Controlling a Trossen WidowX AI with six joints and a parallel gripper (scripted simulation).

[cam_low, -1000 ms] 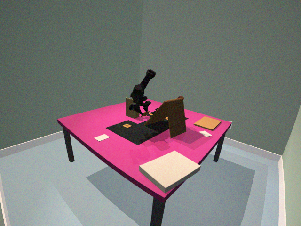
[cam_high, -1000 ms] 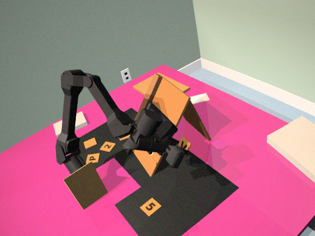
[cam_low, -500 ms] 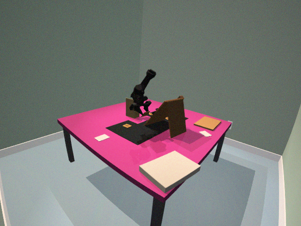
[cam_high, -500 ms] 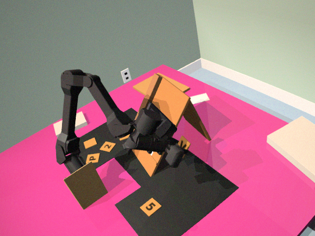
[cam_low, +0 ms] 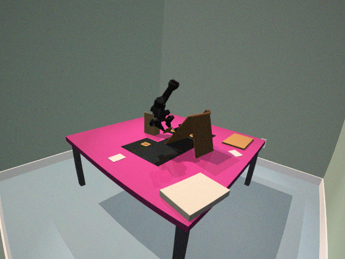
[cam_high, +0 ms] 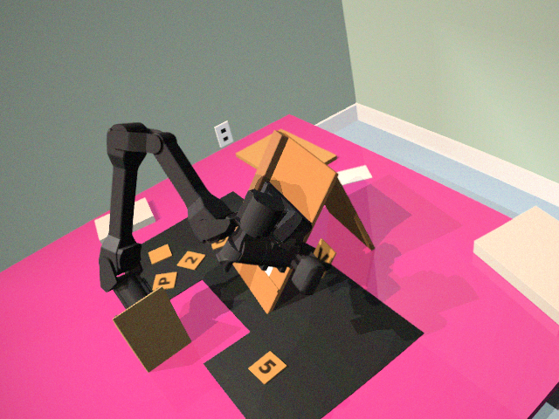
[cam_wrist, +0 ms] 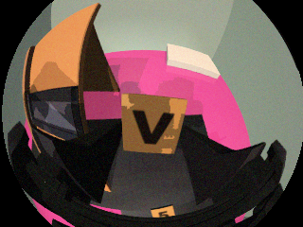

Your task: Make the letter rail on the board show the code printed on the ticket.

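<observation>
Now: gripper tip 20 mm past the white ticket, 180 mm to the right of it and 80 mm above it. From my gripper tip the other things lie so: white block: 190 mm behind, 740 mm to the left, 150 mm below; orange flat panel: 350 mm ahead, 580 mm to the left, 160 mm below; black mat: 120 mm behind, 210 mm to the left, 160 mm below.
</observation>
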